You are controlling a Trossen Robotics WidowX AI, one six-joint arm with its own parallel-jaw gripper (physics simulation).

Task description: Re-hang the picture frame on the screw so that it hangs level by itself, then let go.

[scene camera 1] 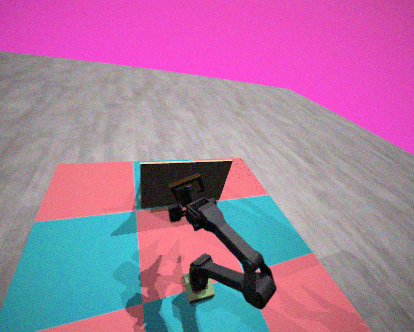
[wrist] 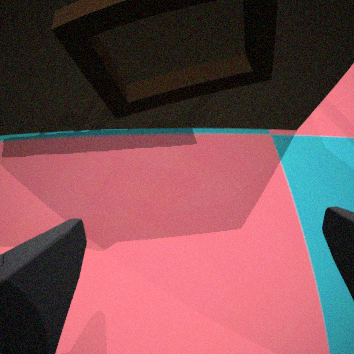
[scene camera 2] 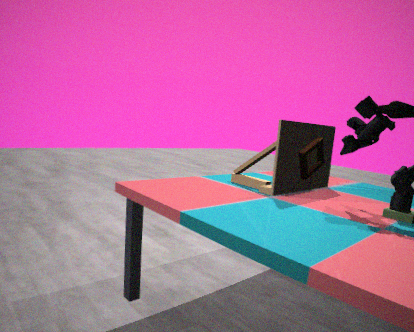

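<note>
The picture frame is brown and rectangular with an open middle. It rests against the front of the dark upright board and is tilted, its left side lower than its right in the wrist view. Its top edge is partly cut off there. The screw cannot be made out. My gripper is open and empty. It is in front of the board, apart from the frame, with its fingers low in the wrist view and the frame above them.
Behind the board, a wooden brace slopes down to a wooden foot on the pink and teal checkered table. The arm's base stands on a green block.
</note>
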